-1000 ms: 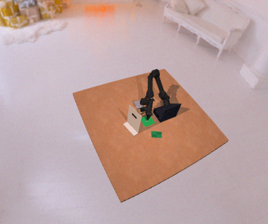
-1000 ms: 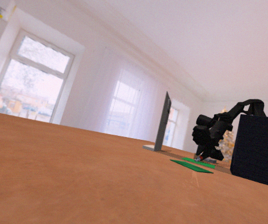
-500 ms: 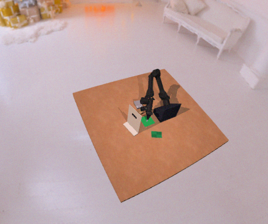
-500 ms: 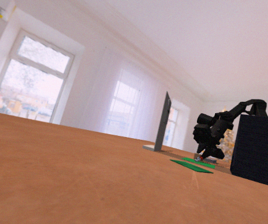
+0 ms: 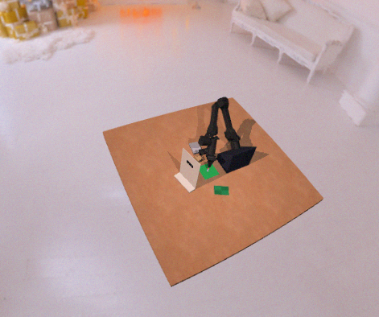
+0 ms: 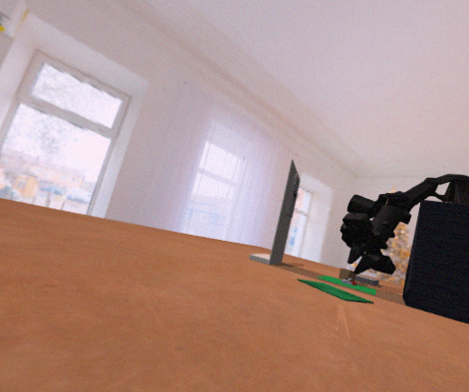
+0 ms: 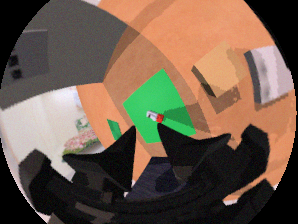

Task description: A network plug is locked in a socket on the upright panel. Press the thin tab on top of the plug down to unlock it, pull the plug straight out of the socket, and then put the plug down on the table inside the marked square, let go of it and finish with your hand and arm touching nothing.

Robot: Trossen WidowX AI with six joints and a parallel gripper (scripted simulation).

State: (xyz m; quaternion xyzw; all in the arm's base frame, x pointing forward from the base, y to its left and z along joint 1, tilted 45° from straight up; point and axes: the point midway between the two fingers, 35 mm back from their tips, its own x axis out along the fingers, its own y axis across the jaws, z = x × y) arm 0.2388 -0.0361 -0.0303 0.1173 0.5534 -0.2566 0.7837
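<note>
My gripper tip is 3 cm above the network plug. The rest, counted from my gripper tip: tan block 11 cm to the right, 2 cm below, 1 cm ahead; upright panel 19 cm ahead, 8 cm above, 1 cm to the left; green marked square 4 cm below, 1 cm to the left.
</note>
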